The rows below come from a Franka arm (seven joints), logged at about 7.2 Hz.
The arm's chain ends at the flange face. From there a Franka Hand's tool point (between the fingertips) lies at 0.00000 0.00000 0.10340 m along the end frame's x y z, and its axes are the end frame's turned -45 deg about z.
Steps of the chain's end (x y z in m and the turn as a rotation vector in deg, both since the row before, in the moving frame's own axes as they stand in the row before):
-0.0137 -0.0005 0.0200 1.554 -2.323 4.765
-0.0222 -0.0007 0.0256 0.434 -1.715 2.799
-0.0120 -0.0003 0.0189 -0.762 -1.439 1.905
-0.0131 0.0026 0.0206 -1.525 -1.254 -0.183
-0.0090 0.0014 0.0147 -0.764 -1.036 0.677
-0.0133 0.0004 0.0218 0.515 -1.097 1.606
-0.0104 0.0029 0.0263 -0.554 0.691 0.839
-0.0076 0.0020 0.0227 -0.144 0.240 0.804
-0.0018 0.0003 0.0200 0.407 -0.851 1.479
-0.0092 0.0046 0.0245 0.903 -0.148 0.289
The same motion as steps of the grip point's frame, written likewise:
-0.0101 -0.0150 0.0199 2.741 -0.544 4.765
-0.0168 -0.0190 0.0256 1.520 -0.906 2.799
-0.0111 -0.0096 0.0189 0.479 -1.556 1.905
-0.0146 -0.0071 0.0205 -0.192 -1.965 -0.183
-0.0096 -0.0057 0.0147 0.192 -1.273 0.677
-0.0104 -0.0112 0.0218 1.140 -0.412 1.606
-0.0092 -0.0037 0.0263 -0.880 0.097 0.839
-0.0067 -0.0035 0.0227 -0.272 0.068 0.804
-0.0020 -0.0027 0.0200 0.890 -0.314 1.479
-0.0088 -0.0046 0.0245 0.743 0.534 0.289

